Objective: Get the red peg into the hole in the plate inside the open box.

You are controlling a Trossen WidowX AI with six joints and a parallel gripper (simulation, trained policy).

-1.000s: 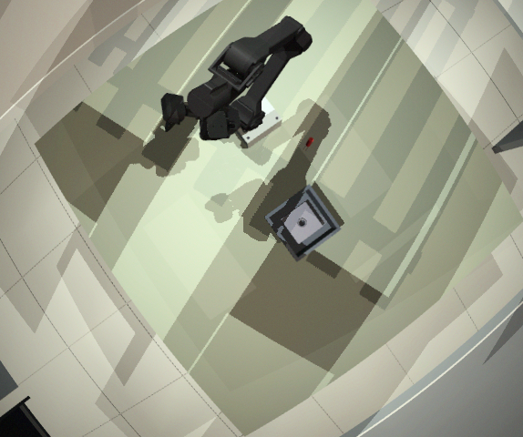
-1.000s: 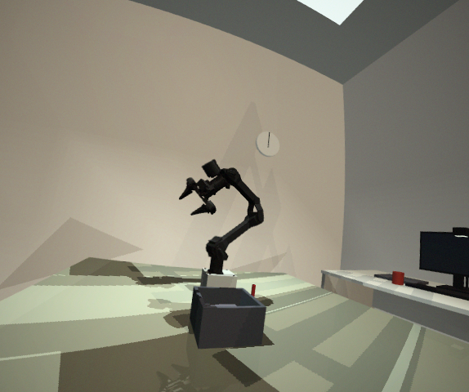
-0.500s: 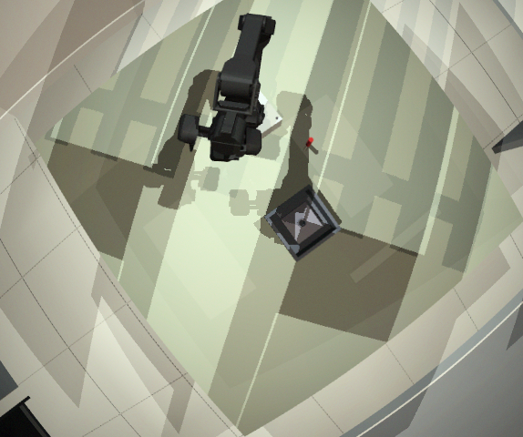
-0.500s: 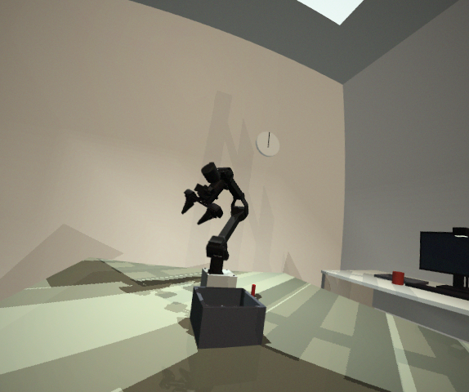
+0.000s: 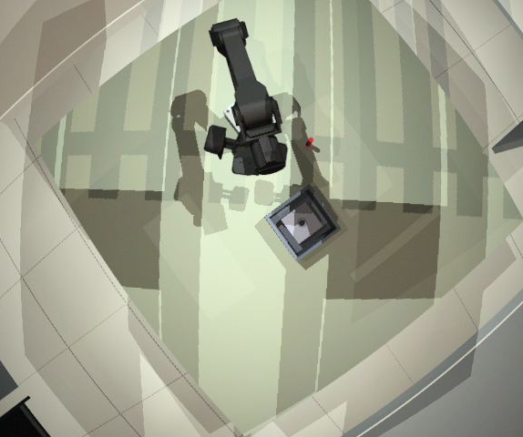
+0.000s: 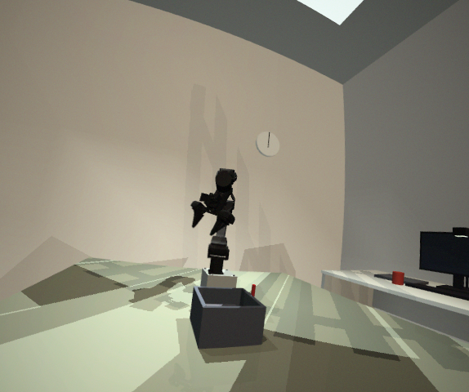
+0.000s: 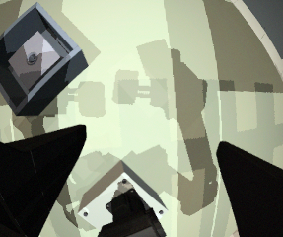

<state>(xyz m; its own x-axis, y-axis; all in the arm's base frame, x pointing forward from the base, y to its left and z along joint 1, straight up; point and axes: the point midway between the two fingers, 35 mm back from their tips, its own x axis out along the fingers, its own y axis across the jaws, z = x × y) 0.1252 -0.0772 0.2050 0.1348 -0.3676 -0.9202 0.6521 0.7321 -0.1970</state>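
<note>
My gripper tip is 1 cm short of the red peg, 22 cm to the right of it and 22 cm above it. From my gripper tip the other things lie so: plate (21 cm ahead, 8 cm to the left, 21 cm below); dark box (21 cm ahead, 8 cm to the left, 23 cm below).
</note>
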